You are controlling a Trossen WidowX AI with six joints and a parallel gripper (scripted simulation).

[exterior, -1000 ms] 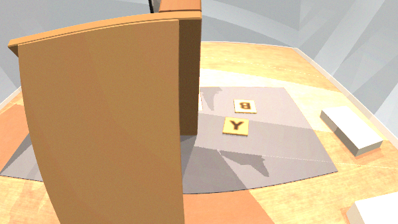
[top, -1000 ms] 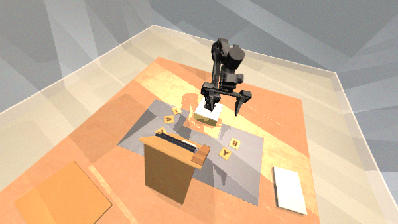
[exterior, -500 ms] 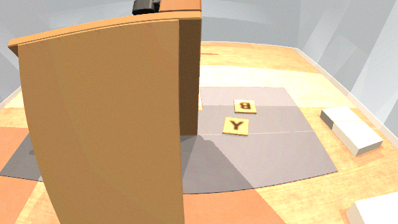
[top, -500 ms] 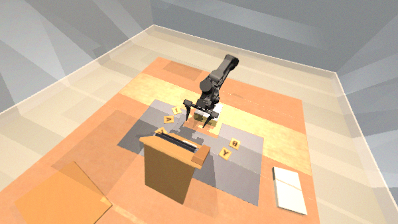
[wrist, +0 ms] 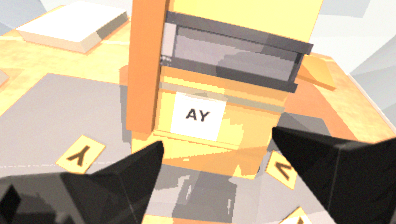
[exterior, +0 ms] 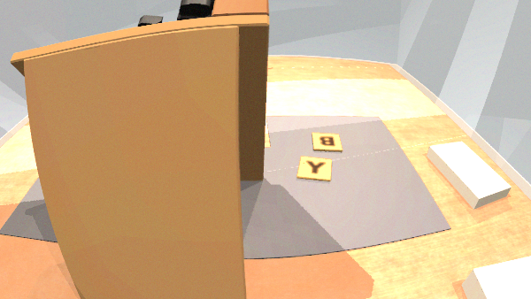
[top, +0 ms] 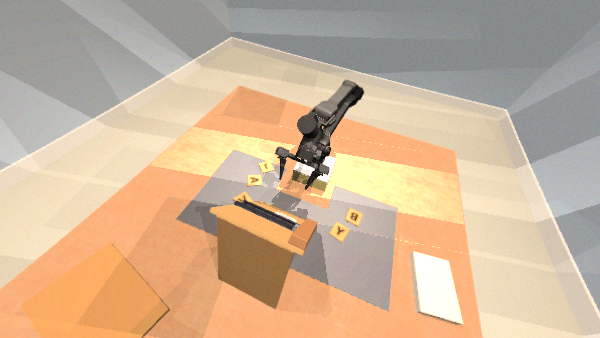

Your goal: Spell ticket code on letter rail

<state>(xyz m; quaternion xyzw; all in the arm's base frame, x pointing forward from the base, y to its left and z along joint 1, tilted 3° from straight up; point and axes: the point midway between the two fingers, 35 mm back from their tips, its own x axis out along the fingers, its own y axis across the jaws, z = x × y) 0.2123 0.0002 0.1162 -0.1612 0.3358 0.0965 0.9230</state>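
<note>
Now: gripper tip 200 mm to the left of the letter tile, 170 mm above it and 40 mm past it. Also, from my gripper tip: grey mat: 170 mm below, 30 mm behind, 20 mm to the left; then white ticket: 80 mm below, 80 mm ahead, 20 mm to the left; then white slab: 540 mm to the left, 160 mm below.
</note>
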